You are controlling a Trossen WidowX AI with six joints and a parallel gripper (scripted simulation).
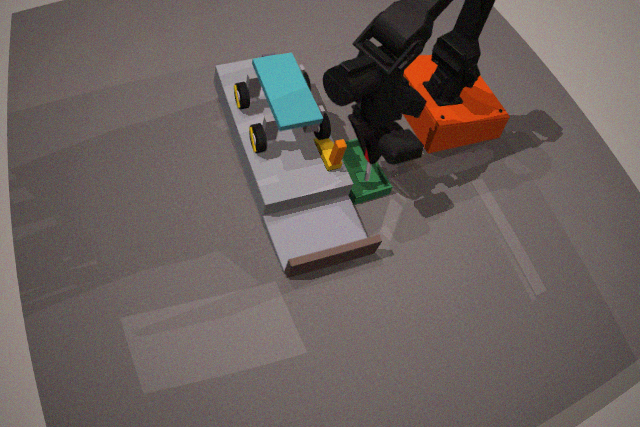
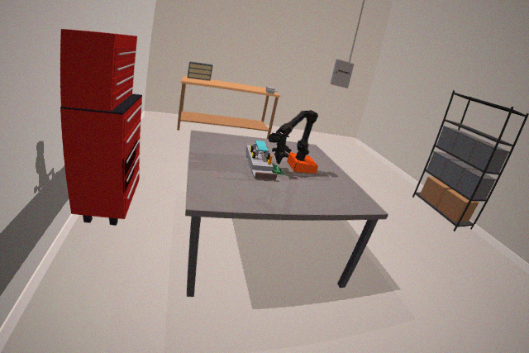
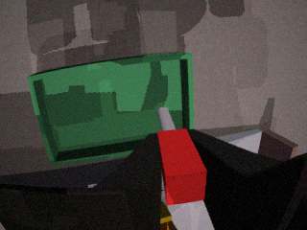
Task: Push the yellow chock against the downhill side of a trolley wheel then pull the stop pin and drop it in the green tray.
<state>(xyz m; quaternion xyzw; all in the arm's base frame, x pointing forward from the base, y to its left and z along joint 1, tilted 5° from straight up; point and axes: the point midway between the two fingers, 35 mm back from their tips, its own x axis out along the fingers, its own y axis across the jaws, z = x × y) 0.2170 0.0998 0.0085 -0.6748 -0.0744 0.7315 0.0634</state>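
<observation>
The yellow chock lies 6 cm ahead of my gripper tip, 3 cm to the right of it and 1 cm above it. Round my gripper tip: trolley 11 cm ahead, 12 cm to the right, 4 cm above; then red-headed stop pin right at my gripper tip; then brown bar 12 cm ahead, 13 cm to the left, 4 cm below.
</observation>
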